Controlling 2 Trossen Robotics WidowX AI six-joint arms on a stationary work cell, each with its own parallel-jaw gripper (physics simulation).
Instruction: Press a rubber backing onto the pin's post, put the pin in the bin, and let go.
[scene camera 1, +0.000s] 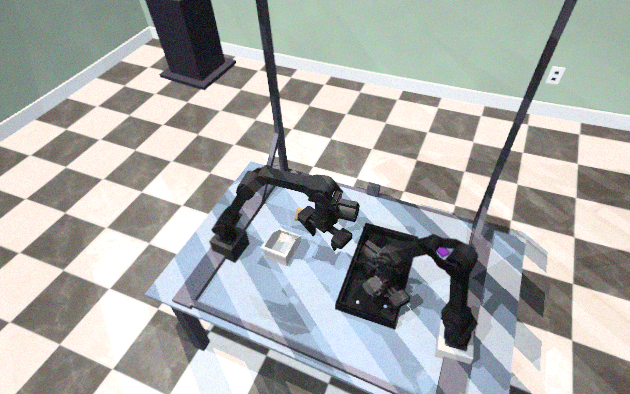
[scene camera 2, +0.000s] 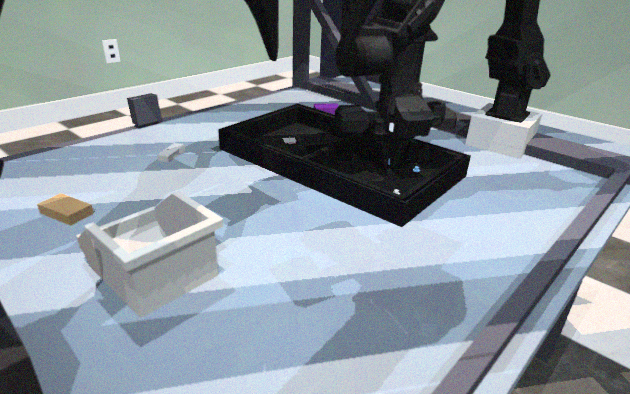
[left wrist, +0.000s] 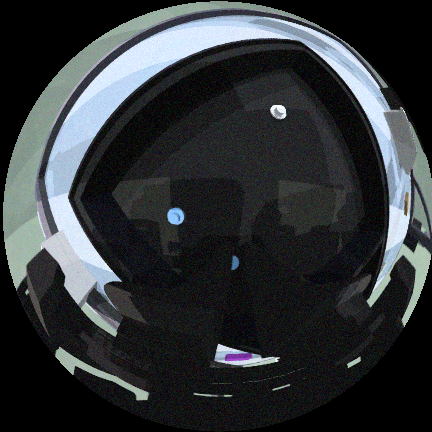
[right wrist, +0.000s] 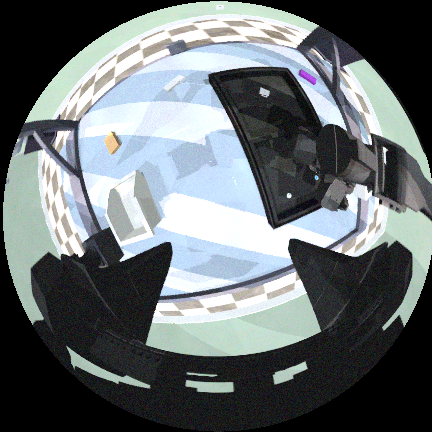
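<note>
A small pale grey piece, which looks like the pin, lies in the far part of the black tray; its post is too small to make out. A loose blue backing and a white backing lie on the tray floor. My left gripper points down low inside the tray, shut on another blue backing, which is partly hidden by the fingertips. My right gripper is open and empty, above the table between tray and bin. The bin is a grey open box.
An orange block lies behind the bin. A white bar lies on the table left of the tray. A purple block lies beyond the tray. The tray has raised walls.
</note>
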